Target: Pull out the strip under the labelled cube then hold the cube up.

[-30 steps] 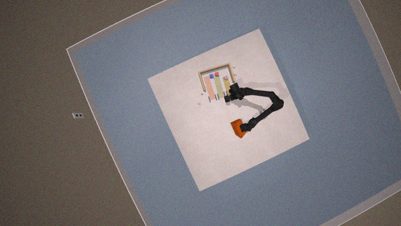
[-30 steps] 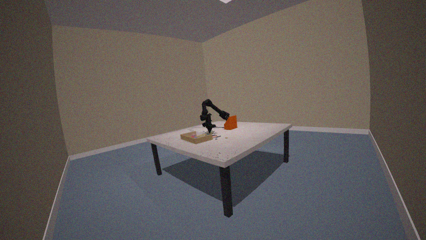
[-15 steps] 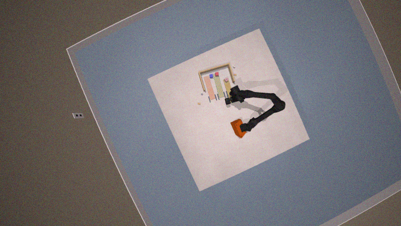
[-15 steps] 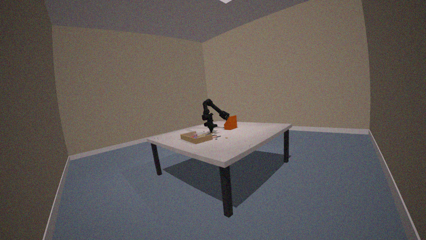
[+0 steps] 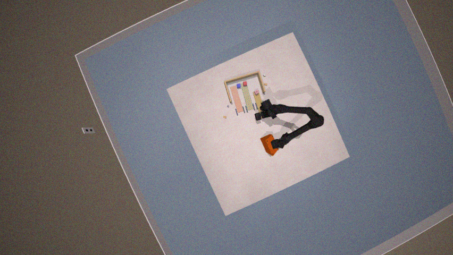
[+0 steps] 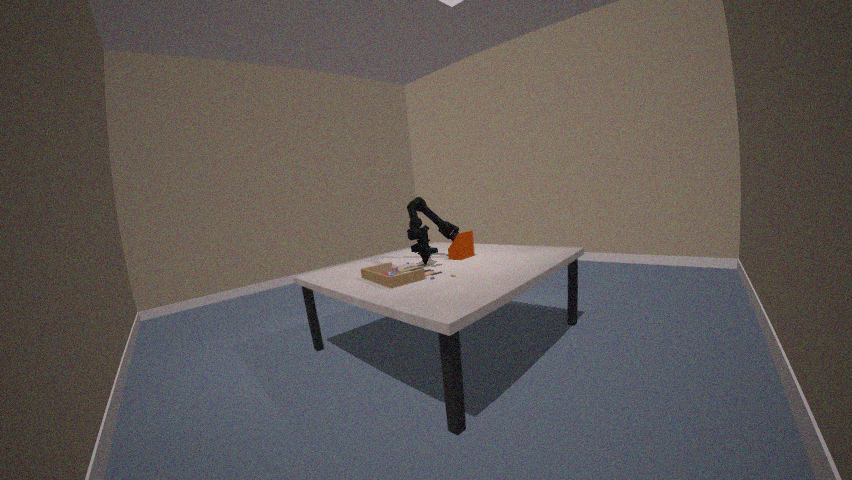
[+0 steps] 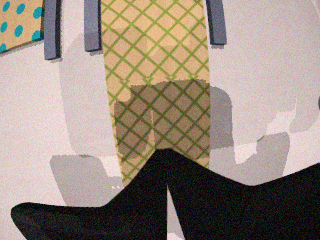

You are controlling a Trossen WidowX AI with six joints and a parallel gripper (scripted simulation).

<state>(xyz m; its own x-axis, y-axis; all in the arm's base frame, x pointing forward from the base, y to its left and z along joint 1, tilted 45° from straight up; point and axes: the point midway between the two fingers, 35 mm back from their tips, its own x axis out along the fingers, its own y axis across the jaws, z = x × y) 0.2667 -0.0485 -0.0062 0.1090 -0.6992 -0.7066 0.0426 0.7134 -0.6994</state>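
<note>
Right now my gripper tip is 21 cm short of the pink-and-white cube, 1 cm to the left of it and 2 cm below it.
</note>
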